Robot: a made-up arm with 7 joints.
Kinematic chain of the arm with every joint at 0, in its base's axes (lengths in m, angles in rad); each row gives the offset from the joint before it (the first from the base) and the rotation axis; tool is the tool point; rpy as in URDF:
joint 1: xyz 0 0 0.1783 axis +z
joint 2: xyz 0 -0.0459 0.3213 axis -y
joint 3: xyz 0 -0.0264 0.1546 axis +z
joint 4: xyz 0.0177 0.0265 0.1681 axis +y
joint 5: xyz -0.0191 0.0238 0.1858 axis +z
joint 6: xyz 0 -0.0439 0.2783 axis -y
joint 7: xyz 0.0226 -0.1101 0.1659 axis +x
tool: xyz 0 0 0 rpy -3.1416 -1.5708 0
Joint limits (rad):
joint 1: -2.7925..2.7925
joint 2: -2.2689..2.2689
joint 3: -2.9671..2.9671
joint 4: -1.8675..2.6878
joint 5: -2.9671..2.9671
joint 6: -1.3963..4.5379
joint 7: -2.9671..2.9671
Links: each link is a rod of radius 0.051 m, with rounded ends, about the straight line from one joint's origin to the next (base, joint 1, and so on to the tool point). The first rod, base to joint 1, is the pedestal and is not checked.
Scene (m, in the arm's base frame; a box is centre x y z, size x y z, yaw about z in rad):
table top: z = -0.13
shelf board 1: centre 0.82 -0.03 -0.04 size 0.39 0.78 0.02 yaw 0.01
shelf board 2: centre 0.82 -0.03 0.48 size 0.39 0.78 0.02 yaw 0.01
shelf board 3: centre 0.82 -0.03 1 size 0.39 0.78 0.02 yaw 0.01
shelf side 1: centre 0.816 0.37 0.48 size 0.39 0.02 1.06 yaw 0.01
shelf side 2: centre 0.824 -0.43 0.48 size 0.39 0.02 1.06 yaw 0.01
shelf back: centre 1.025 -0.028 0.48 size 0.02 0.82 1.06 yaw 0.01
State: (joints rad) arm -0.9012 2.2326 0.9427 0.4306 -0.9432 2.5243 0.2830
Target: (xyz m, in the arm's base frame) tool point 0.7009 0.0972 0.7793
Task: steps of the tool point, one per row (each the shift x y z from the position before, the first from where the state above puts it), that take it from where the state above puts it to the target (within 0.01 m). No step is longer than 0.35 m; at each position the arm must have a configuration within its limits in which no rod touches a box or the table.
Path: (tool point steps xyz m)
1: 0.1695 0.2237 0.1441
2: 0.2605 0.0863 0.1784
3: 0.2605 -0.0837 0.1840
4: 0.1666 -0.2239 0.1584
5: 0.0163 -0.2828 0.1062
6: 0.0737 0.0021 0.0068
7: 0.0704 0.0005 0.0002
8: 0.0658 -0.0005 -0.0070

